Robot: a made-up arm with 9 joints.
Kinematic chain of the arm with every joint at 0, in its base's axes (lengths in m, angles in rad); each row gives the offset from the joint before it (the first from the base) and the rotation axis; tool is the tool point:
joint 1: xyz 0 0 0.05 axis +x
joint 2: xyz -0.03 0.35 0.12 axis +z
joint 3: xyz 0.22 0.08 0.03 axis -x
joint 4: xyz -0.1 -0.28 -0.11 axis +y
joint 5: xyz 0 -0.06 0.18 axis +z
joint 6: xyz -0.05 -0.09 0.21 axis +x
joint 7: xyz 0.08 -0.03 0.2 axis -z
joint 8: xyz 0.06 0.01 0 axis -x
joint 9: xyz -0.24 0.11 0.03 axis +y
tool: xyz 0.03 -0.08 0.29
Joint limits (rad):
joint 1: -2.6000..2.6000
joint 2: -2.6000..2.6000
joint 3: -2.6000..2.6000
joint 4: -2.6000..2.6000
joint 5: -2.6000..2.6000
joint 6: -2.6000..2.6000
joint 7: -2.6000..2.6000
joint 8: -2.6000..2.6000
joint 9: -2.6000..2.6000
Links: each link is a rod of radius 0.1 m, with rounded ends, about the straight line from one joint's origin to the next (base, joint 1, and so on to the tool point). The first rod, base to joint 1, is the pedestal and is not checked.
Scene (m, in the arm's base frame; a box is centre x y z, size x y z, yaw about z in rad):
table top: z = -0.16
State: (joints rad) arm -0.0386 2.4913 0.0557 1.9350 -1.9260 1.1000 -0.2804 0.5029 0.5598
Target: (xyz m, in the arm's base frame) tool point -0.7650 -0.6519 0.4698
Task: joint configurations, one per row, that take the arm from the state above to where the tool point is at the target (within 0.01 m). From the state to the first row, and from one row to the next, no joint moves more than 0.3 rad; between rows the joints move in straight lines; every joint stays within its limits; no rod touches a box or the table.
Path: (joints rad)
1: 0.2277 2.5094 0.1828 1.8223 -1.8926 1.0866 -0.2669 0.4701 0.5110
2: 0.4939 2.5275 0.3099 1.7096 -1.8591 1.0732 -0.2535 0.4373 0.4622
3: 0.7602 2.5457 0.4370 1.5969 -1.8257 1.0597 -0.2400 0.4046 0.4133
4: 1.0265 2.5638 0.5641 1.4842 -1.7922 1.0463 -0.2266 0.3718 0.3645
5: 1.2927 2.5819 0.6912 1.3715 -1.7588 1.0329 -0.2131 0.3390 0.3157
6: 1.5590 2.6000 0.8183 1.2588 -1.7253 1.0195 -0.1997 0.3062 0.2669

